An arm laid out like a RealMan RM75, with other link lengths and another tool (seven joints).
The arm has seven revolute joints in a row. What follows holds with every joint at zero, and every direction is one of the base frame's. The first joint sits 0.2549 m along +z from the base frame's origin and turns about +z. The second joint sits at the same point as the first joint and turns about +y. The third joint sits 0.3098 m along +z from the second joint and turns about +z. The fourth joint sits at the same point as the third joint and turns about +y. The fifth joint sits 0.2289 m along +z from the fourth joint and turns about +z. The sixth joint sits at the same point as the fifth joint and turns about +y. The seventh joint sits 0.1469 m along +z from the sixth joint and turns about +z. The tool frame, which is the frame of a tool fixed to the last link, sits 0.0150 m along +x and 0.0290 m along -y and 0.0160 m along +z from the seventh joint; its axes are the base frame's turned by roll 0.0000, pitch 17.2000 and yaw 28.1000 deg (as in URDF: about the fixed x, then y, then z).
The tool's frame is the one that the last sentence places.
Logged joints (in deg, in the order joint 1, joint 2, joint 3, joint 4, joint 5, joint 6, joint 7), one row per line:
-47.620, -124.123, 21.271, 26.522, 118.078, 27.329, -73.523
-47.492, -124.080, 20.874, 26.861, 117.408, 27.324, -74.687
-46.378, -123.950, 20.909, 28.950, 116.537, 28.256, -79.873
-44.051, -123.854, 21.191, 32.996, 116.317, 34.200, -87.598
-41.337, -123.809, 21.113, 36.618, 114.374, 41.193, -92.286
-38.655, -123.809, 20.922, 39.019, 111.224, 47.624, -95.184
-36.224, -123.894, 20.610, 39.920, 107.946, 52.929, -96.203
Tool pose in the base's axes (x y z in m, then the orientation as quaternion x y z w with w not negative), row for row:
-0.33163, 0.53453, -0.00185, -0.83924, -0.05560, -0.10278, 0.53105
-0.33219, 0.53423, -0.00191, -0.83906, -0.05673, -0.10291, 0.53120
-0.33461, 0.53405, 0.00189, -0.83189, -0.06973, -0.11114, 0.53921
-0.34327, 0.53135, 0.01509, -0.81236, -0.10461, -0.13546, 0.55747
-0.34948, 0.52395, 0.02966, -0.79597, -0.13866, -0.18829, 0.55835
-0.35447, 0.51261, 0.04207, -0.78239, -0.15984, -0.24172, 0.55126
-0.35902, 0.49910, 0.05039, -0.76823, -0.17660, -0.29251, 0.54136
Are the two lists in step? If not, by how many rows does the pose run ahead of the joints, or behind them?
The pose runs 1 row behind the joints: the pose in row i belongs to the joints in row i - 1.
